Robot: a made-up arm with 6 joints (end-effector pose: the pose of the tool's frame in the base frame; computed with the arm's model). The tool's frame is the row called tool. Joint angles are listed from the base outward.
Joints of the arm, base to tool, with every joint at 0 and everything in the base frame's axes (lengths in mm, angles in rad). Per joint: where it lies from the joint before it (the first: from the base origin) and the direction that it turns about. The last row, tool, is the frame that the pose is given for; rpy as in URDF.
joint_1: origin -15 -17 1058 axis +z
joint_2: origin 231 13 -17 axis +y
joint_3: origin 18 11 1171 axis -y
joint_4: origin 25 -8 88 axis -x
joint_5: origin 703 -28 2 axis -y
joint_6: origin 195 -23 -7 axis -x
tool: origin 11 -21 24 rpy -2.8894 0.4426 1.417
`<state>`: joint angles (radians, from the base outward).
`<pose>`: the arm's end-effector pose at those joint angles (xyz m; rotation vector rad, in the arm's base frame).
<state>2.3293 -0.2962 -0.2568 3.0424 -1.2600 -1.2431</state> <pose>-0.5291 0.4147 2.4914 1.2644 1.4029 1.0066</pose>
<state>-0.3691 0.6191 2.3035 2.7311 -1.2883 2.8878</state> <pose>0.4891 -0.2574 2.7086 0.4966 0.2860 1.7136</pose>
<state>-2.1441 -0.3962 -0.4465 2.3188 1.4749 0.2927</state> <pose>-0.1182 -0.5696 2.0845 0.6973 0.8512 -2.3564</pose>
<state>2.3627 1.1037 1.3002 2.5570 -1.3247 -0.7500</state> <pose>-1.4110 1.3956 1.9970 1.4876 1.3849 0.3724</pose>
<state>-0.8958 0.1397 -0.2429 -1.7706 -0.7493 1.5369</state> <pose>0.8921 -0.9160 1.9461 -2.2160 -1.6379 0.4214</pose>
